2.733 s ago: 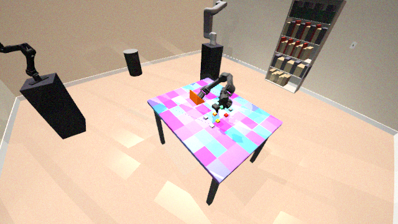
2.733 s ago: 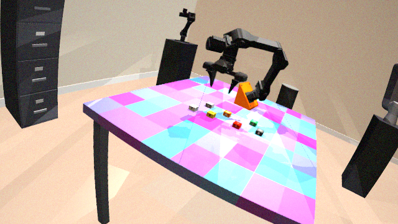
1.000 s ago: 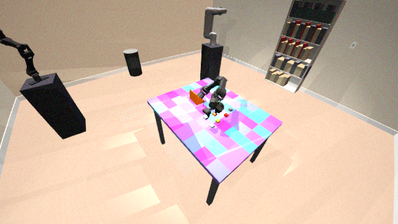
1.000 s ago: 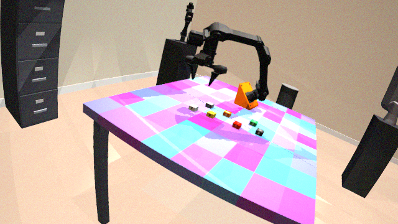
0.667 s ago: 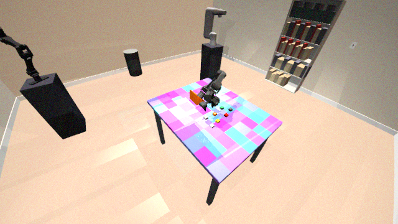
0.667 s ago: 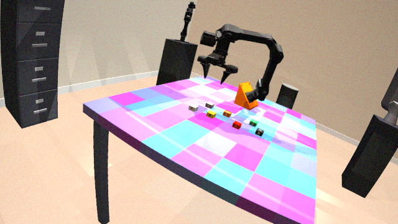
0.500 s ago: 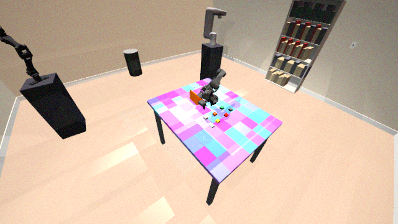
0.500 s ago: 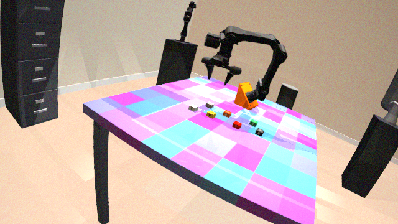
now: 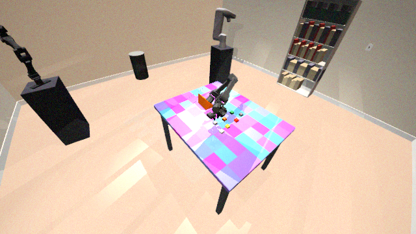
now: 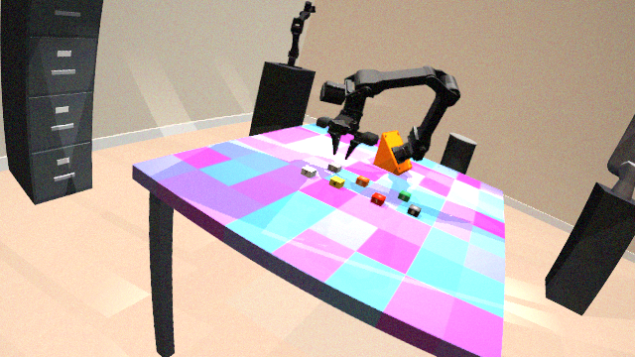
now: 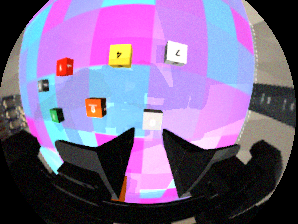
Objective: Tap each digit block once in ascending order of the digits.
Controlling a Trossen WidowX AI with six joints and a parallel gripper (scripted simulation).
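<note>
The red block is 180 mm to the left of my gripper tip, 80 mm ahead of it and 40 mm below it. From my gripper tip the other things lie so: yellow block 100 mm ahead, 60 mm to the left, 40 mm below; orange block 100 mm to the left, 40 mm below, 10 mm ahead; white block 120 mm ahead, 40 mm below, 20 mm to the right.
</note>
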